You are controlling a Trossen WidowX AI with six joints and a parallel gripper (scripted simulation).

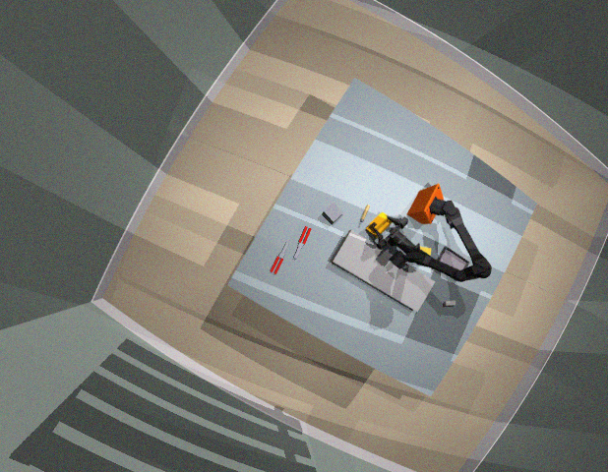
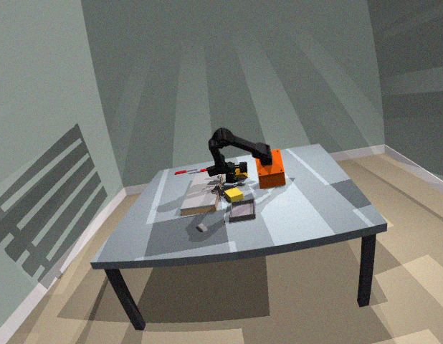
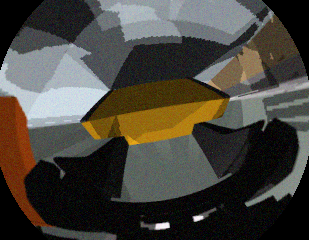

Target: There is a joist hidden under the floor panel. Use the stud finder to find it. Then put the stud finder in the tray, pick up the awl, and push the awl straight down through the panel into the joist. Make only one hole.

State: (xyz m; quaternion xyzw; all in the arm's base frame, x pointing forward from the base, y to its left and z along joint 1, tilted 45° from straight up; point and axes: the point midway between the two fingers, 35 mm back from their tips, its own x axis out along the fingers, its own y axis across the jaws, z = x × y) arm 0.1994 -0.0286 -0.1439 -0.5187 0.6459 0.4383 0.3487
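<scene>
Right now the yellow stud finder is 1 cm ahead of my gripper tip and 1 cm below it. Round my gripper tip: square window: 3 cm ahead, 1 cm to the right; then awl: 2 cm ahead, 7 cm to the right, 6 cm below; then grey block: 9 cm ahead, 21 cm to the right, 4 cm below.
</scene>
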